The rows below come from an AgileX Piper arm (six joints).
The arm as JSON. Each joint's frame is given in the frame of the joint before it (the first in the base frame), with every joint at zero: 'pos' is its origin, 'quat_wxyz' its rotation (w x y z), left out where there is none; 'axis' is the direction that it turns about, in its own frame. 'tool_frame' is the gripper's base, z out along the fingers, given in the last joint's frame.
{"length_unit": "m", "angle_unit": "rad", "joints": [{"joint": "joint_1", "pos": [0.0, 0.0, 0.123], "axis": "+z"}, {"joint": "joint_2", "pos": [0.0, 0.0, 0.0], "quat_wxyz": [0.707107, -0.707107, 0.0, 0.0], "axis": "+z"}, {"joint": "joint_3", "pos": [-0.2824, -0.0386, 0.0], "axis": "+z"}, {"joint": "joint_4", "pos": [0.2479, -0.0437, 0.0], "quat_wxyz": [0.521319, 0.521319, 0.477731, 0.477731], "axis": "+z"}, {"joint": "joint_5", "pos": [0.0, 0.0, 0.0], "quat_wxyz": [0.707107, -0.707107, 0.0, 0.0], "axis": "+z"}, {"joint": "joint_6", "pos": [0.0, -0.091, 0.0], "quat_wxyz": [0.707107, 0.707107, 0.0, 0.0], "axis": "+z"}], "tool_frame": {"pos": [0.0, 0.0, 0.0]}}
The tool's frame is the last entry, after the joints.
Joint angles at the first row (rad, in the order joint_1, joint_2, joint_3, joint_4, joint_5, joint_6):
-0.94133 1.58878 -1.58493 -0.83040 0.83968 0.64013
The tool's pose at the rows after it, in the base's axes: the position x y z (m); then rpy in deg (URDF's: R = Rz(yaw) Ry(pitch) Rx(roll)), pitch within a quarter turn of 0, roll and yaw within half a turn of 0:
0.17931, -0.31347, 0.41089, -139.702, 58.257, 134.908
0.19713, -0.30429, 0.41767, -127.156, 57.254, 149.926
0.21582, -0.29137, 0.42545, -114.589, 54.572, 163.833
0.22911, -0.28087, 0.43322, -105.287, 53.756, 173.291
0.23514, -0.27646, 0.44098, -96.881, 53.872, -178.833
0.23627, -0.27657, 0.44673, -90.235, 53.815, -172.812
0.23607, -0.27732, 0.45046, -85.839, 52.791, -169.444
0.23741, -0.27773, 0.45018, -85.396, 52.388, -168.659
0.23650, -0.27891, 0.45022, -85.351, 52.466, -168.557
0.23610, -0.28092, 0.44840, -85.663, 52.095, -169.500
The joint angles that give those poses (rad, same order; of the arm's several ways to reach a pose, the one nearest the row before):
-0.90882 1.58878 -1.58493 -0.88587 0.81417 0.62146
-0.84577 1.58878 -1.58491 -0.99541 0.79020 0.61202
-0.77104 1.58875 -1.58488 -1.13353 0.79007 0.62088
-0.71574 1.58877 -1.58492 -1.26302 0.79011 0.67674
-0.69272 1.58878 -1.58494 -1.38314 0.77523 0.75095
-0.69255 1.58877 -1.58308 -1.48001 0.75333 0.81734
-0.69462 1.59043 -1.58309 -1.54937 0.74913 0.85256
-0.69461 1.59298 -1.58309 -1.55890 0.74092 0.85491
-0.69994 1.59296 -1.58309 -1.55888 0.73449 0.85659
-0.70331 1.59827 -1.58312 -1.56108 0.74304 0.85469

